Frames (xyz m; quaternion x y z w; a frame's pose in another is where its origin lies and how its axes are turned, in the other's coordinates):
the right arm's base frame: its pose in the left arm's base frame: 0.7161 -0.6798 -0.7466 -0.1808 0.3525 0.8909 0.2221
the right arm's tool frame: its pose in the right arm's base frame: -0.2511 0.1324 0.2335 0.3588 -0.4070 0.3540 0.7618
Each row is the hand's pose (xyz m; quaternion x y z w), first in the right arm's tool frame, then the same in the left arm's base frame.
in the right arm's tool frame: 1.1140 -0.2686 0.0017 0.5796 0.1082 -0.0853 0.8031
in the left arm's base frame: 0.0185 0.0650 -0.0246 -0.2567 -0.9029 -0.2813 0.1996
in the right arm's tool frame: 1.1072 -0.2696 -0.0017 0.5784 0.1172 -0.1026 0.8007
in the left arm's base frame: 0.0200 0.0590 -0.0291 -0.2395 -0.9086 -0.2830 0.1921
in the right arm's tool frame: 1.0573 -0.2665 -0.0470 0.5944 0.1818 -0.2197 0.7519
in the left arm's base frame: 0.0218 -0.0040 -0.0531 -0.1083 -0.9467 -0.2601 0.1558
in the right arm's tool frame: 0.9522 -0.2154 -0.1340 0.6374 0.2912 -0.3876 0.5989
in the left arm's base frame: 0.0488 -0.1466 -0.0662 0.1261 -0.9700 -0.1647 0.1270
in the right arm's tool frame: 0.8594 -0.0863 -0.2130 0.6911 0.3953 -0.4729 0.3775
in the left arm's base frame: 0.1044 -0.3044 -0.0068 0.3391 -0.9265 -0.0180 0.1622
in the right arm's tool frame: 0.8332 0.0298 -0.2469 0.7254 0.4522 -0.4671 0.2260
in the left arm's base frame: 0.1437 -0.3863 0.0773 0.4388 -0.8666 0.0832 0.2224
